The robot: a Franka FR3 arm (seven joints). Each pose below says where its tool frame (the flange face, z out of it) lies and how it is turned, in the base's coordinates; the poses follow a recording.
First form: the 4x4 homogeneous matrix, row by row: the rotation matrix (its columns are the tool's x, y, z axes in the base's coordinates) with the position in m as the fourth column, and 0 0 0 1 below. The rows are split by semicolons.
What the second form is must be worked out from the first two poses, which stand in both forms.
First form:
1: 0.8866 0.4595 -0.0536 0.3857; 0.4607 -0.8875 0.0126 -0.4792; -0.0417 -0.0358 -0.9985 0.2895; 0 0 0 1
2: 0.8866 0.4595 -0.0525 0.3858; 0.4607 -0.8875 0.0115 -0.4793; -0.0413 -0.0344 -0.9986 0.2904; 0 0 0 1
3: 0.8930 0.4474 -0.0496 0.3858; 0.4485 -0.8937 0.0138 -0.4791; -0.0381 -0.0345 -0.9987 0.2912; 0 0 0 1
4: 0.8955 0.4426 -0.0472 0.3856; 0.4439 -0.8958 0.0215 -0.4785; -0.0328 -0.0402 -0.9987 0.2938; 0 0 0 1
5: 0.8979 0.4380 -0.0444 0.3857; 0.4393 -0.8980 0.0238 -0.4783; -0.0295 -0.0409 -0.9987 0.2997; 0 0 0 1
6: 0.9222 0.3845 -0.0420 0.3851; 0.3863 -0.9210 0.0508 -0.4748; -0.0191 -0.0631 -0.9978 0.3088; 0 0 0 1
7: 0.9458 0.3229 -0.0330 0.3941; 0.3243 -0.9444 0.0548 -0.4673; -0.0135 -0.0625 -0.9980 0.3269; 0 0 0 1
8: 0.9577 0.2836 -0.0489 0.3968; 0.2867 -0.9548 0.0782 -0.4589; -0.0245 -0.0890 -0.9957 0.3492; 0 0 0 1
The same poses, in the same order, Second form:
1: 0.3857 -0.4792 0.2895 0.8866 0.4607 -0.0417 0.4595 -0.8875 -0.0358
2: 0.3858 -0.4793 0.2904 0.8866 0.4607 -0.0413 0.4595 -0.8875 -0.0344
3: 0.3858 -0.4791 0.2912 0.8930 0.4485 -0.0381 0.4474 -0.8937 -0.0345
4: 0.3856 -0.4785 0.2938 0.8955 0.4439 -0.0328 0.4426 -0.8958 -0.0402
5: 0.3857 -0.4783 0.2997 0.8979 0.4393 -0.0295 0.4380 -0.8980 -0.0409
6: 0.3851 -0.4748 0.3088 0.9222 0.3863 -0.0191 0.3845 -0.9210 -0.0631
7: 0.3941 -0.4673 0.3269 0.9458 0.3243 -0.0135 0.3229 -0.9444 -0.0625
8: 0.3968 -0.4589 0.3492 0.9577 0.2867 -0.0245 0.2836 -0.9548 -0.0890
